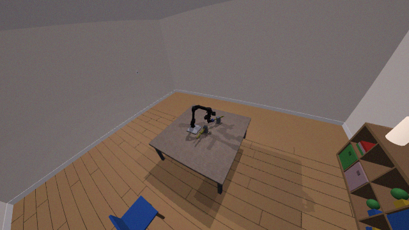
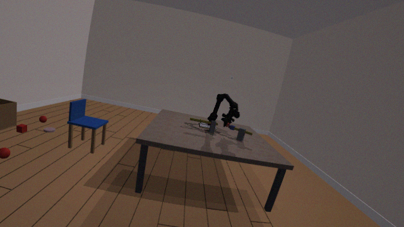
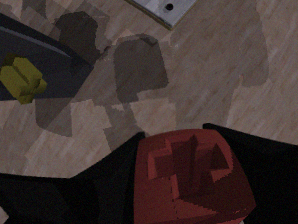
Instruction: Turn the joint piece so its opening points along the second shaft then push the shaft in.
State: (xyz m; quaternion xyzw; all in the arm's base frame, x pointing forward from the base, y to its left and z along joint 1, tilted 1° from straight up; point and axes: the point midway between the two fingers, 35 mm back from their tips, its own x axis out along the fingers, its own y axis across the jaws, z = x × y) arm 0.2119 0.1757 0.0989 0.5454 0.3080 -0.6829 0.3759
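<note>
The red square joint piece lies 30 mm above my gripper tip, 20 mm to the left of it and 10 mm ahead of it.
</note>
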